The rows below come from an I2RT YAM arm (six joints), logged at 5 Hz.
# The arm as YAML. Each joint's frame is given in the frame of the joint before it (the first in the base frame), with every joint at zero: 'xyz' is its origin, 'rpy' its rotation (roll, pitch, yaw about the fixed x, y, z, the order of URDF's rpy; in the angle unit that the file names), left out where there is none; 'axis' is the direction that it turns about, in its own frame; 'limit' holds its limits. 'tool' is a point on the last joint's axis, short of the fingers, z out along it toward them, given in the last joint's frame.
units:
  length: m
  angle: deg
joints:
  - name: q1
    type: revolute
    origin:
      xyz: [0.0, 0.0, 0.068]
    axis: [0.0, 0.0, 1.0]
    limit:
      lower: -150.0
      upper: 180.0
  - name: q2
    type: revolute
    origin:
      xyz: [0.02, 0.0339, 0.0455]
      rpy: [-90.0, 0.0, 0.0]
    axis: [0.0, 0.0, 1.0]
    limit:
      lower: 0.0
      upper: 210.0
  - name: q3
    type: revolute
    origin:
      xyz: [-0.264, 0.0, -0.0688]
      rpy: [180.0, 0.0, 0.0]
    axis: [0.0, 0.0, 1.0]
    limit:
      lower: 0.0
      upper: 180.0
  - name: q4
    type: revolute
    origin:
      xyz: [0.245, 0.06, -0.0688]
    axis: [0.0, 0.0, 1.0]
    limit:
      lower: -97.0
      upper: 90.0
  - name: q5
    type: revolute
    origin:
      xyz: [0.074, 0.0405, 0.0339]
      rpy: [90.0, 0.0, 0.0]
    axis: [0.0, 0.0, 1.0]
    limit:
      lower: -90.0
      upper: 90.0
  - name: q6
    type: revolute
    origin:
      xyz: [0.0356, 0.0, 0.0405]
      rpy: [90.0, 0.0, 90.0]
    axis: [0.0, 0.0, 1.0]
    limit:
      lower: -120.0
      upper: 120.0
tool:
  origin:
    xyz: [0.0, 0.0, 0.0]
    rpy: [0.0, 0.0, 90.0]
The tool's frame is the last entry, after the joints.
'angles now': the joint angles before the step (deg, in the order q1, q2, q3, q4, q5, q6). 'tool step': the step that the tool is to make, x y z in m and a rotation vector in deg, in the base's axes. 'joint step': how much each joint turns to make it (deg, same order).
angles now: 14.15, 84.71, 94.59, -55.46, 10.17, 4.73
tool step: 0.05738, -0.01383, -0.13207, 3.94, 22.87, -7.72
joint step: -4.96, 14.86, -9.84, 2.16, -5.53, 7.02
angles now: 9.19, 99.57, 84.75, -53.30, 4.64, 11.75
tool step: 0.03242, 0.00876, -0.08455, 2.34, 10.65, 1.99
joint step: 0.11, 13.72, -0.31, 3.92, -4.39, -0.64
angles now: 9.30, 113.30, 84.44, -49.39, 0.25, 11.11
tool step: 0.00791, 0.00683, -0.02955, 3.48, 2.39, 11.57
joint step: 0.26, 4.67, 0.00, 2.39, -5.86, -10.42
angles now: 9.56, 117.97, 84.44, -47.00, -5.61, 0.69
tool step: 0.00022, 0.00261, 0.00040, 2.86, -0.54, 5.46
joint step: 0.05, 0.00, 0.00, 0.38, -3.60, -4.92
